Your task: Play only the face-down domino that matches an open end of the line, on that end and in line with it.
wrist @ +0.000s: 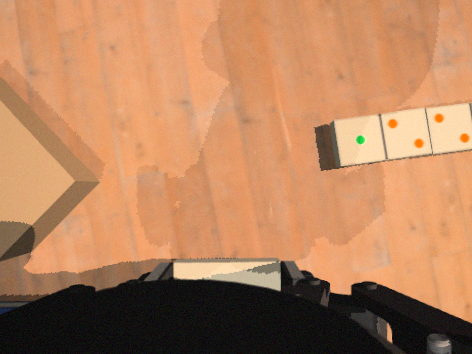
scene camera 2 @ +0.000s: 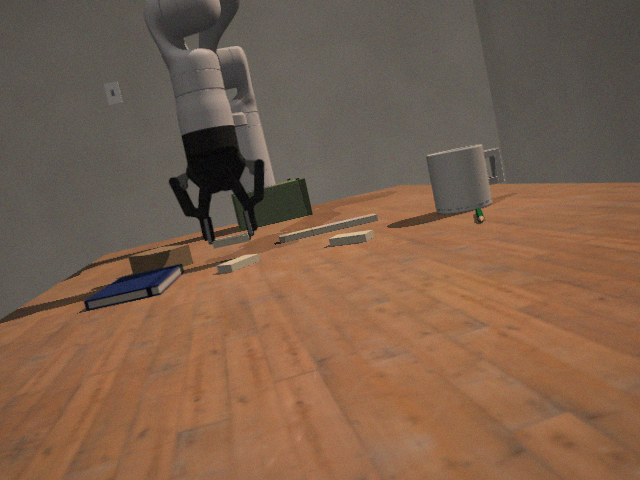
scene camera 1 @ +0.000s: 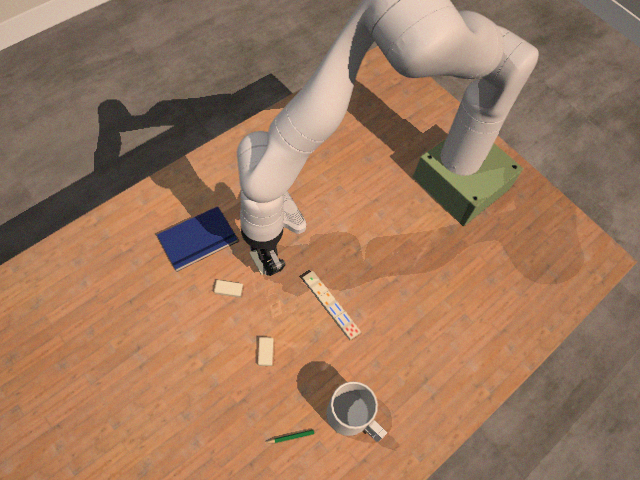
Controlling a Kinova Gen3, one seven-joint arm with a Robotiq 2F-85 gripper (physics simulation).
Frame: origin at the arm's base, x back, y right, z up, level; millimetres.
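Seen in the pictures: gripper, between the fingertips: [scene camera 2: 232, 239] [scene camera 1: 262, 260]; arm's base, origin of its link: [scene camera 1: 461, 158].
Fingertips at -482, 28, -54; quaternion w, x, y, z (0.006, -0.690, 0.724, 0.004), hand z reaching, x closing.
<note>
Offsets run from my fingertips to a thing's top centre, as dx, dy, dz.
My gripper [scene camera 1: 267, 265] [scene camera 2: 229, 238] [wrist: 227, 281] points down and is shut on a pale domino {-2, +0, +5} [scene camera 2: 231, 241] [wrist: 200, 270], held above the table off the line's green-pip end. The part that shows in the wrist view is blank; its pips are hidden. The line of dominoes {+73, -143, -18} [scene camera 1: 333, 308] [scene camera 2: 330, 227] [wrist: 407, 134] lies face up. One open end has one green pip; the other has several red pips. Two blank-backed dominoes lie on the table: one {-83, -11, -18} [scene camera 1: 228, 288] [scene camera 2: 238, 263] near the notebook, another {-85, -159, -18} [scene camera 1: 265, 350] [scene camera 2: 351, 237] nearer the mug.
A blue notebook {-84, +121, -16} [scene camera 1: 196, 236] [scene camera 2: 136, 283] lies near the gripper. A tan box {+69, +126, +2} [scene camera 2: 162, 258] [wrist: 30, 170] stands beyond it, hidden by the arm in scene camera 1. A grey mug {-13, -353, +58} [scene camera 1: 336, 422] [scene camera 2: 460, 180] and a green pencil {-130, -316, -21} [scene camera 1: 292, 437] [scene camera 2: 479, 214] are farther off.
</note>
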